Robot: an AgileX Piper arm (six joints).
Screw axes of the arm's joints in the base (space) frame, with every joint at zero. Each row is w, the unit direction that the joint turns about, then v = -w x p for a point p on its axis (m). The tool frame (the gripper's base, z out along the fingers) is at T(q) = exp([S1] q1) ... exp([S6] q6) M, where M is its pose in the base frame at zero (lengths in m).
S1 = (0, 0, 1, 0.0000, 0.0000, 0.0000)
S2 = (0, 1, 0, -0.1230, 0.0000, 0.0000)
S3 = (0, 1, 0, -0.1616, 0.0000, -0.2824)
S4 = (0.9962, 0, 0.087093, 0.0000, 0.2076, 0.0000)
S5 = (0, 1, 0, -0.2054, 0.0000, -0.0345)
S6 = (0.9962, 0, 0.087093, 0.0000, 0.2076, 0.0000)
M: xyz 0.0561 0.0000 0.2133 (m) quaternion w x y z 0.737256 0 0.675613 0
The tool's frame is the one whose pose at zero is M.
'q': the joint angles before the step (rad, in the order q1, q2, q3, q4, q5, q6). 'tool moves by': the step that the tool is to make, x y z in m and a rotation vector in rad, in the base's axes. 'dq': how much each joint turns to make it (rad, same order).
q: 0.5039 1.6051 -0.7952 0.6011 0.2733 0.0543
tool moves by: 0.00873 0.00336 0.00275 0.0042 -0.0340 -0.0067
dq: 0.0000 0.0189 -0.0296 -0.0021 -0.0250 -0.0032
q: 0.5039 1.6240 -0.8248 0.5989 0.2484 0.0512
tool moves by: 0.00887 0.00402 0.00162 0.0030 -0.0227 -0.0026
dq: -0.0001 0.0243 -0.0337 -0.0020 -0.0140 -0.0028
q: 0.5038 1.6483 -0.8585 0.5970 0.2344 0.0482
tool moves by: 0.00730 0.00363 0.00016 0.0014 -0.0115 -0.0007
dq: 0.0000 0.0238 -0.0292 -0.0018 -0.0063 -0.0011
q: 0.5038 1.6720 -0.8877 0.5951 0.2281 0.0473
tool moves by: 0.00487 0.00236 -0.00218 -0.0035 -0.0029 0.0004
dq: 0.0000 0.0211 -0.0177 -0.0026 -0.0050 -0.0011
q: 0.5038 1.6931 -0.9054 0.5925 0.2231 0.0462
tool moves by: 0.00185 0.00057 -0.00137 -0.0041 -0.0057 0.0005
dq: 0.0001 0.0083 -0.0042 -0.0012 -0.0081 -0.0040
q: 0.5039 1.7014 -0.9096 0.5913 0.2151 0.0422
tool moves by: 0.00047 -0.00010 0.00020 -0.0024 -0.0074 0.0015
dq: 0.0000 0.0001 0.0001 -0.0008 -0.0060 -0.0046
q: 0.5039 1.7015 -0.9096 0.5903 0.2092 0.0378
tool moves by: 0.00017 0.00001 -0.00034 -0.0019 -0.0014 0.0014
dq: 0.0000 0.0012 0.0000 -0.0006 -0.0015 -0.0021
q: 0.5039 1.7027 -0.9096 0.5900 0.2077 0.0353
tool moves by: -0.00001 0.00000 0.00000 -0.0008 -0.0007 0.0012
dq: 0.0000 0.0000 0.0001 0.0000 -0.0001 -0.0016
